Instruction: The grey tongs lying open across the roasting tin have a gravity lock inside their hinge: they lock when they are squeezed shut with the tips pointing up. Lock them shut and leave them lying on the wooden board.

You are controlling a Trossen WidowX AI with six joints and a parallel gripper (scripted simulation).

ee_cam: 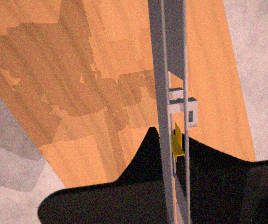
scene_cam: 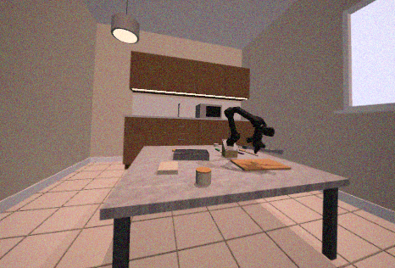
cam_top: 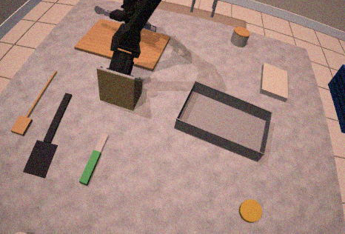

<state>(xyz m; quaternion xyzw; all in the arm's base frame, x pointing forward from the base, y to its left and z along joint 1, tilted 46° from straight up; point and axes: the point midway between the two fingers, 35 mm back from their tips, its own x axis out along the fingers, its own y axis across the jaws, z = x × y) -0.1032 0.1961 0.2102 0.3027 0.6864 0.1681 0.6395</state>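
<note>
The wooden board lies 30 mm behind my gripper tip and 80 mm below it. From my gripper tip the other things lie so: roasting tin: 480 mm ahead, 240 mm to the right, 60 mm below; orange-lidded canister: 450 mm ahead, 290 mm to the left, 50 mm below; yellow lock slider: 10 mm ahead, 40 mm above.
</note>
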